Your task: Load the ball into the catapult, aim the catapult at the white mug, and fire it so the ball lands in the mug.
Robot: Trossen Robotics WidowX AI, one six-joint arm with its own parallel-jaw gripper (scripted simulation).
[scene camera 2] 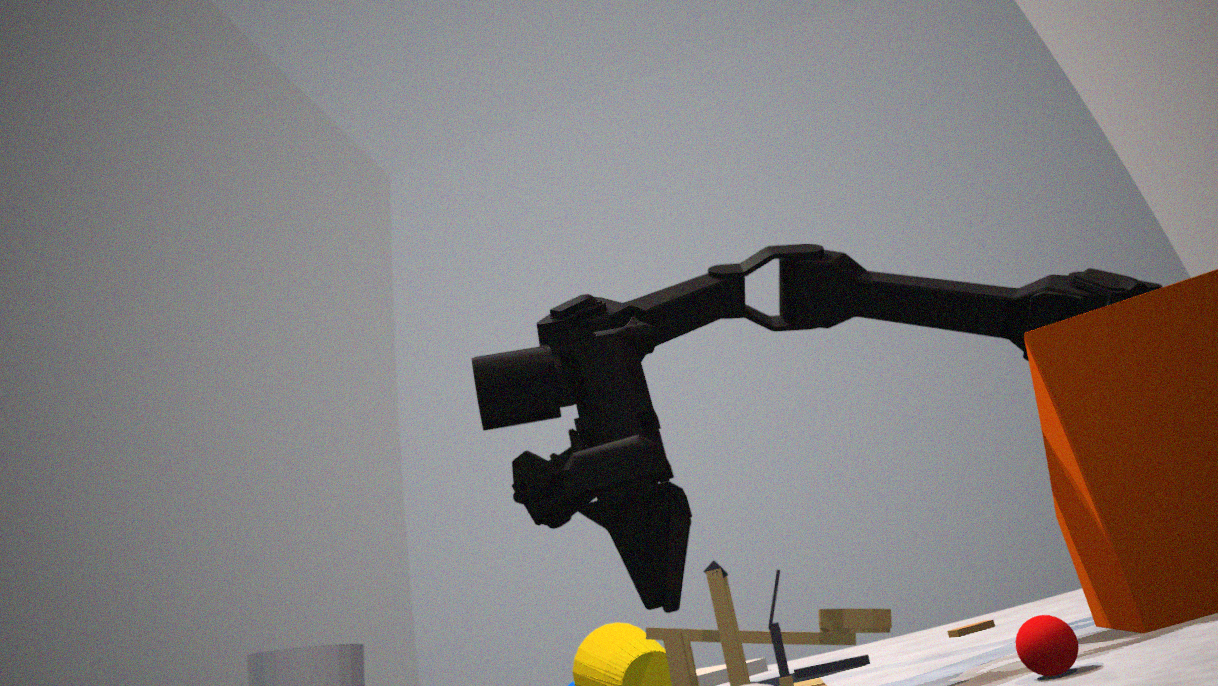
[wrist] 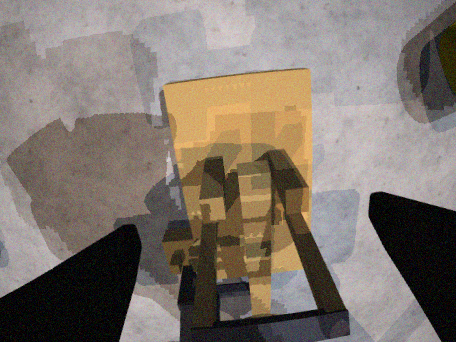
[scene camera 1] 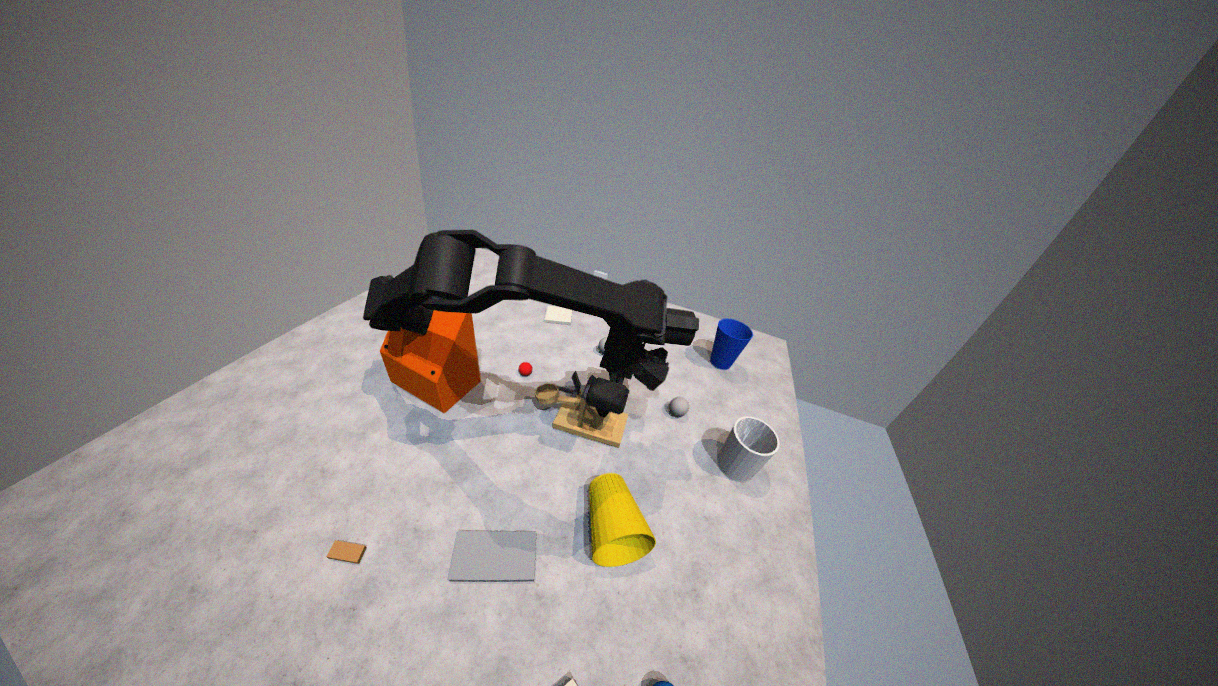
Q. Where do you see a yellow cup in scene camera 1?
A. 620,535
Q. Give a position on a wooden catapult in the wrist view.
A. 243,143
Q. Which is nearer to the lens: the wooden catapult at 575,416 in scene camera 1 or the grey flat plate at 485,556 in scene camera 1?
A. The grey flat plate.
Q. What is my gripper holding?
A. Nothing.
